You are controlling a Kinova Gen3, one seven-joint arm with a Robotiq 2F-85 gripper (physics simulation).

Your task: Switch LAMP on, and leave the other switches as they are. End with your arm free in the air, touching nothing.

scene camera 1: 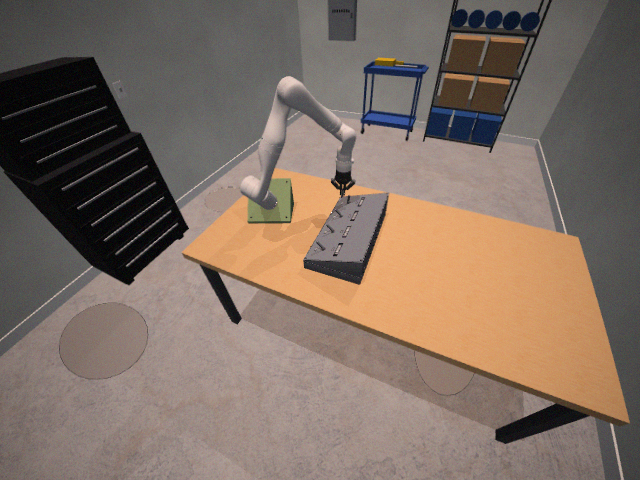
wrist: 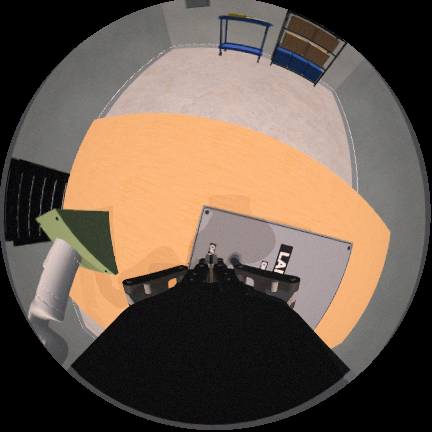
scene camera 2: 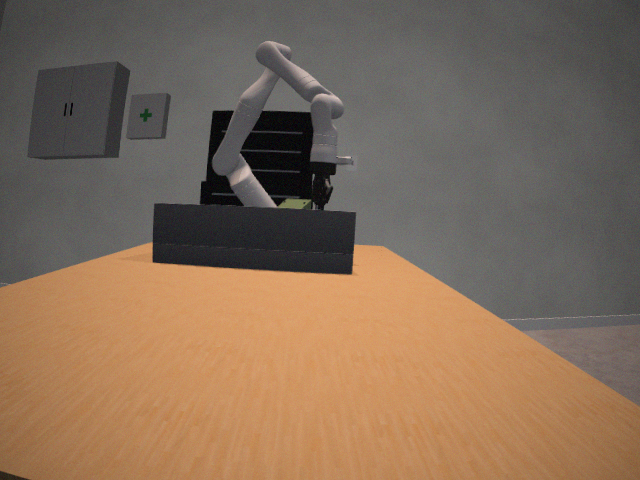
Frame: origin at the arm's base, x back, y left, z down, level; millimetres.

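Seen in the pictures: gripper, fingertip midpoint: [scene camera 1: 342, 195] [wrist: 210, 261]; arm's base, origin of the base link: [scene camera 1: 269, 201] [wrist: 69, 249].
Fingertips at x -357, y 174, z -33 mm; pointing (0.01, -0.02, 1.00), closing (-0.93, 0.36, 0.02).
Note:
Offsets run from my fingertips to a thing's middle. "spot": to the spot under its first point. Level surfaces: height alone.
A grey sloped switch panel {dx -121, dy -169, dz +63 mm} [scene camera 1: 361, 235] [scene camera 2: 253, 232] [wrist: 310, 272] stands on the table, with several levers in a row and a label beside each. In the wrist view a black label {dx -104, dy +10, dz +13 mm} [wrist: 283, 259] shows the letters "LA"; the rest is hidden by my gripper. A dark rounded lever tip {spot: dx -31, dy +8, dz +15 mm} [wrist: 234, 259] shows just right of my fingers. In scene camera 1 the farthest lever {dx -35, dy +3, dz +10 mm} [scene camera 1: 347, 199] is just below my fingertips. My gripper [scene camera 1: 342, 192] [scene camera 2: 319, 207] [wrist: 210, 261] is shut and empty, pointing down at the panel's far end. I cannot tell whether it touches the lever.
The arm stands on a green base block [scene camera 1: 258, 214] [wrist: 90, 225] at one end of the wooden table {dz +121 mm} [scene camera 1: 465, 289] [scene camera 2: 320, 361] [wrist: 165, 165]. A black drawer cabinet [scene camera 1: 103, 180] stands by the wall. A blue cart [scene camera 1: 395, 71] and a shelf rack [scene camera 1: 488, 33] stand far behind.

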